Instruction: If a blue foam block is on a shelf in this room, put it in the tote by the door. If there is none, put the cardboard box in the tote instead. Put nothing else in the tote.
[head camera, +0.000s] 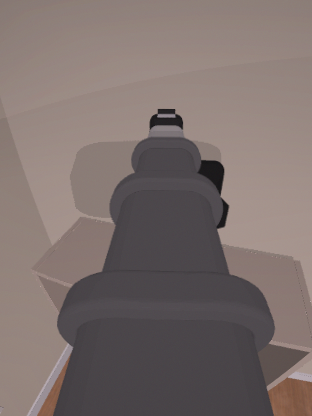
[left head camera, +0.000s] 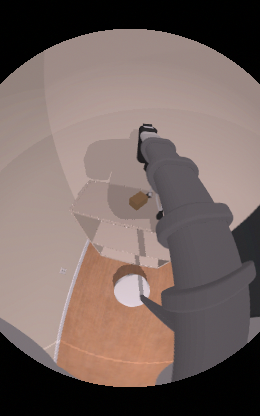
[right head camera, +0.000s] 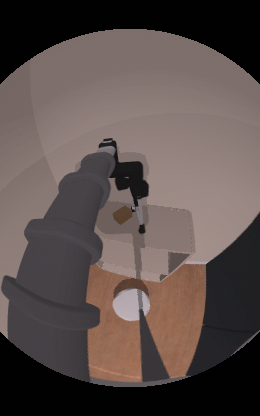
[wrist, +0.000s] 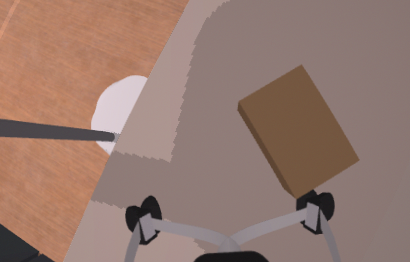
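Seen in the pictures: gripper, fingertip midpoint: (left head camera: 152, 207) (right head camera: 136, 221) (wrist: 228, 207); robot's base, origin of the base link: (left head camera: 131, 289) (right head camera: 131, 303).
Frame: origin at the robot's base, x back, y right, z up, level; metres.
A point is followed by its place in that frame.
Note:
The brown cardboard box (left head camera: 138, 200) @[x -0.493, y 0.004, z 1.082 m] (right head camera: 122, 215) @[x -0.489, y 0.012, z 1.082 m] (wrist: 299, 130) @[x -0.517, y 0.007, z 1.083 m] lies flat on the top board of the pale shelf unit (head camera: 265, 290) @[x -0.428, y 0.280, z 1.033 m] (left head camera: 95, 200) @[x -0.539, y -0.245, z 1.032 m] (right head camera: 172, 225) @[x -0.438, y 0.281, z 1.033 m]. My gripper (left head camera: 154, 205) @[x -0.475, y 0.087, z 1.041 m] (right head camera: 138, 219) @[x -0.475, y 0.087, z 1.041 m] (wrist: 228, 207) @[x -0.475, y 0.087, z 1.041 m] is open, with its fingers wide apart over the top board. The box is not between the fingers. In the wrist view it lies ahead and to the right, its near corner next to the right fingertip; whether they touch I cannot tell. In the head view my arm hides the box and the fingers. The blue foam block and the tote do not show.
A white round object (left head camera: 131, 292) @[x 0.027, y -0.006, z 0.187 m] (right head camera: 131, 305) @[x 0.013, y 0.006, z 0.187 m] (wrist: 117, 107) @[x 0.074, y -0.040, z 0.187 m] is on the wooden floor in front of the shelf unit, with a thin dark rod reaching over it. Walls stand behind and to the left of the unit. A large dark surface (right head camera: 230, 290) @[x 0.092, y 0.988, z 0.507 m] is at the right.

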